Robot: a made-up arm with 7 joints.
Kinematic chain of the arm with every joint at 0, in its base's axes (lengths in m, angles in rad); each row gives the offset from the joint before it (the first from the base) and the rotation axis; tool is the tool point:
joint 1: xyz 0 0 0.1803 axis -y
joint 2: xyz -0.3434 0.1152 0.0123 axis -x
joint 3: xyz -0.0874 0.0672 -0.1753 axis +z
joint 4: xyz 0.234 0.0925 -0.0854 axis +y
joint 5: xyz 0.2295 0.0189 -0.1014 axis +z
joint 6: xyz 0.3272 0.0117 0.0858 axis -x
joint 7: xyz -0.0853 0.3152 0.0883 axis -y
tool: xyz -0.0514 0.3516 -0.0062
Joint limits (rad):
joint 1: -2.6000..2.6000
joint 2: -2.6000..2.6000
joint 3: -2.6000..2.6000
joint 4: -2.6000..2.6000
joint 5: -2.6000..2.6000
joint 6: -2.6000..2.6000
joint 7: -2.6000..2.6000
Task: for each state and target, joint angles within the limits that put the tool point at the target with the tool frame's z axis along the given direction. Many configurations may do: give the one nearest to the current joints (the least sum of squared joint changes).
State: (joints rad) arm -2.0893 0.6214 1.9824 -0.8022 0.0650 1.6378 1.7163
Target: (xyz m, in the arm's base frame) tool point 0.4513 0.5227 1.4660 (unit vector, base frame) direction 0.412 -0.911 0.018
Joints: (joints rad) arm -2.6000 1.0094 1.9399 -1.0410 -0.3625 1.2753 1.3103
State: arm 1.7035 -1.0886 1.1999 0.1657 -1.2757 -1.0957 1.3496
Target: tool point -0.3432 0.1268 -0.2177 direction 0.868 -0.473 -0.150
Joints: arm 2.0574 -0.6404 1.2008 -0.1090 -1.2086 -1.7778 0.5717
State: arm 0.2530 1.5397 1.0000 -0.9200 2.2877 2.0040 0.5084
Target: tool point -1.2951 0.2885 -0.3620 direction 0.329 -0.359 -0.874
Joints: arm -0.2382 1.2326 1.7120 -0.9763 2.2771 2.5280 0.3401
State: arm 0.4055 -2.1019 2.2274 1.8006 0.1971 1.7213 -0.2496
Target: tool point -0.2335 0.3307 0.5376 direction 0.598 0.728 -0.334
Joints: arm 0.7594 -2.4816 2.6000 1.8874 -0.0785 2.3033 -0.0866
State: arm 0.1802 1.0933 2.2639 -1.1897 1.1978 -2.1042 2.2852
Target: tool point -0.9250 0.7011 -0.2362 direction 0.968 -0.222 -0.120
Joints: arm 0.0952 1.5321 2.4854 -0.7767 1.0902 -2.5204 1.9197
